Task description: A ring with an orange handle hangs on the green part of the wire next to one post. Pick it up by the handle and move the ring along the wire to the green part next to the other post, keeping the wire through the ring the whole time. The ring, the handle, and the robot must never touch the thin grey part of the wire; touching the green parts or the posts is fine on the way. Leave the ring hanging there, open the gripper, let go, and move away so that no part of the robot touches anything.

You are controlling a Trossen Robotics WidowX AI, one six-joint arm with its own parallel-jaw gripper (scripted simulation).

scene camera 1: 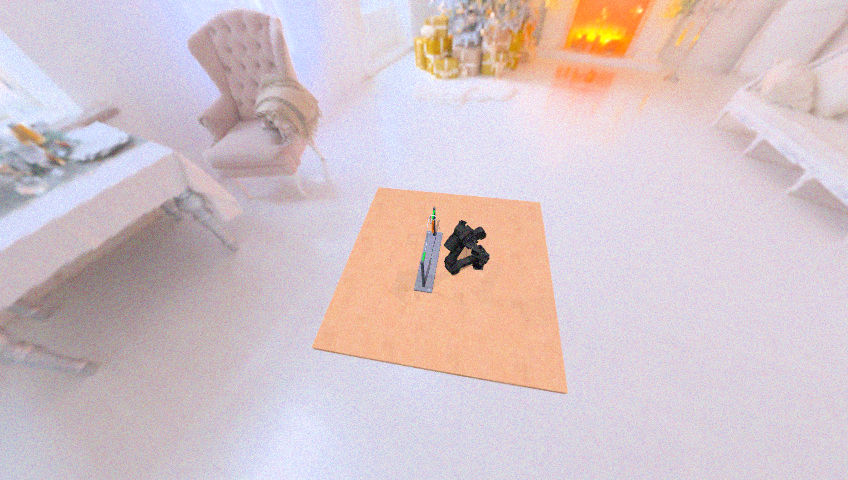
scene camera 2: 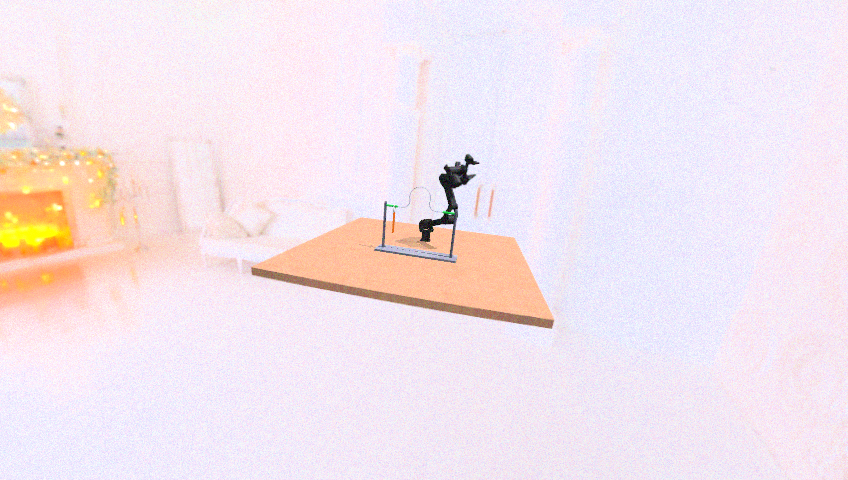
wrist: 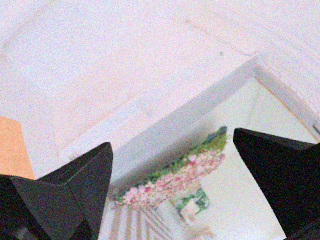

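A grey base is visible; on it, (scene camera 2: 383, 247) and (scene camera 1: 432, 235) are the same spot.
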